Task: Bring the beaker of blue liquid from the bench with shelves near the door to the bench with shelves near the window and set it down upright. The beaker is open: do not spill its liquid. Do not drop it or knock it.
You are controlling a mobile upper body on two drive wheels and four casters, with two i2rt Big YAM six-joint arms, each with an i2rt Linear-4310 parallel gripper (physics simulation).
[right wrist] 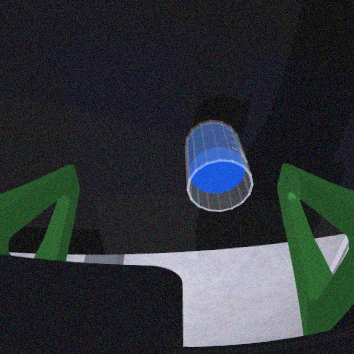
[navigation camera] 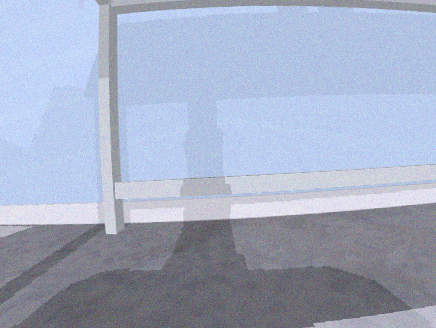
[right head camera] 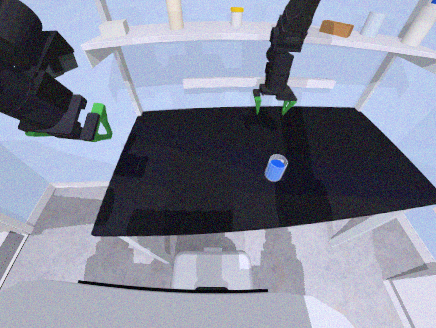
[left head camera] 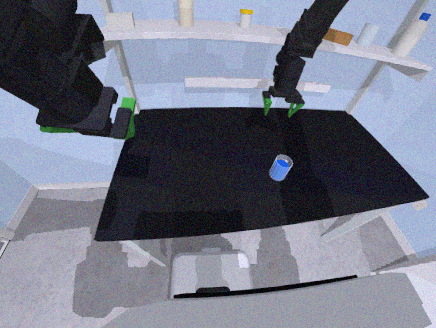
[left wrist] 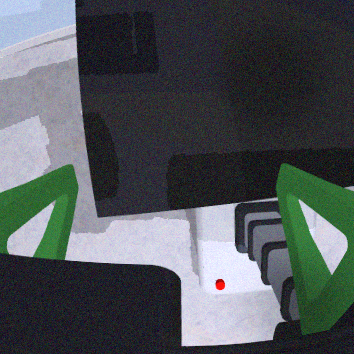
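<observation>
The beaker of blue liquid stands upright on the black bench top, right of its middle in both head views. My right gripper is open above the bench, beyond the beaker in the head views and apart from it. In the right wrist view the beaker shows between and below the open fingers, nearer the right-hand one. My left gripper is open and empty, off the bench's left edge in the head views.
A shelf runs above the bench's back, holding a yellow-capped jar, a brown block and several other containers. Bench posts rise at both sides. The navigation view shows a bench leg and low crossbar.
</observation>
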